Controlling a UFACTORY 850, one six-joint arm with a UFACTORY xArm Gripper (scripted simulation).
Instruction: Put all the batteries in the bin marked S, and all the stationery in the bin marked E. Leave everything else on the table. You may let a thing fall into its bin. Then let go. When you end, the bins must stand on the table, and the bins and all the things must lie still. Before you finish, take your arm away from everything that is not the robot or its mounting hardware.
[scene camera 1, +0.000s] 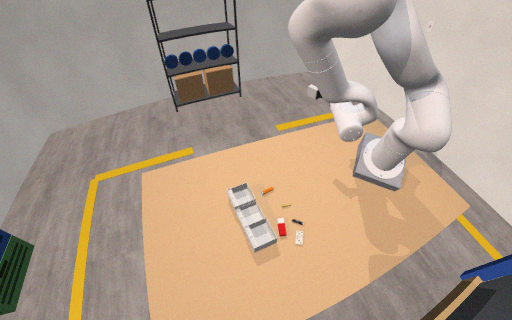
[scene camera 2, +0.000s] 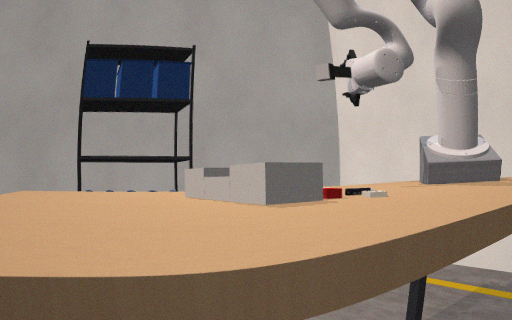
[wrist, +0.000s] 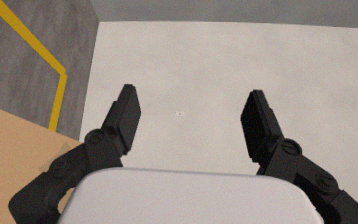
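The gripper (scene camera 2: 345, 80) is visible, also in the wrist view (wrist: 191, 101).
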